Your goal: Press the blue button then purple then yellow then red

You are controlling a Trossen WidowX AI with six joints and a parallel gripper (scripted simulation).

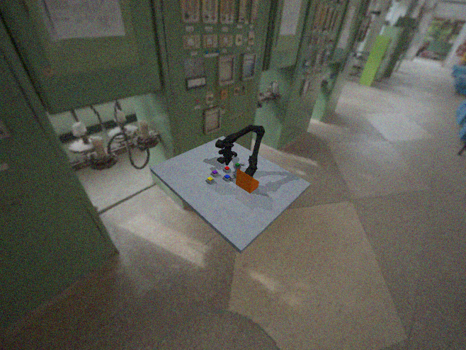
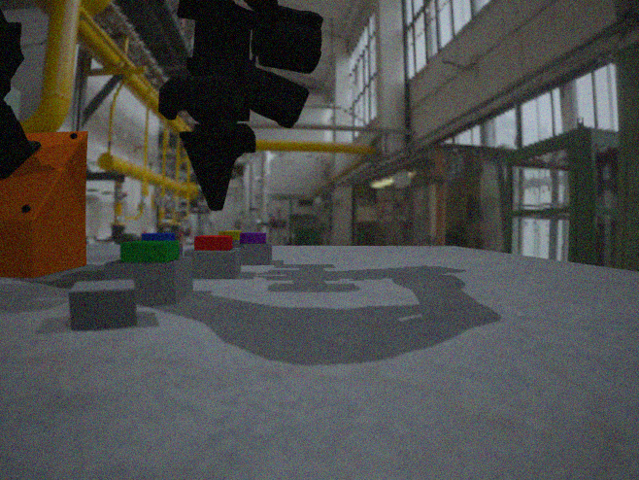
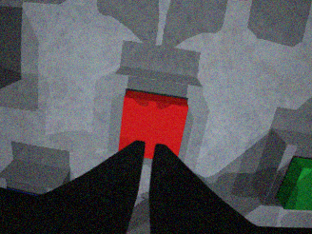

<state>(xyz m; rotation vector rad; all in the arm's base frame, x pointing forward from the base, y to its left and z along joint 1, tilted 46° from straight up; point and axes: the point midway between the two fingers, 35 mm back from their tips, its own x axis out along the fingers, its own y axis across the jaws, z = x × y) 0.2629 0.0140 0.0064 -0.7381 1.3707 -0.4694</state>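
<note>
Now: gripper tip 3 cm above the red button. The rest, counted from my gripper tip: green button (11 cm to the right, 3 cm below, 1 cm behind); then blue button (9 cm behind, 7 cm to the left, 3 cm below); then purple button (12 cm to the left, 3 cm below, 1 cm ahead).
</note>
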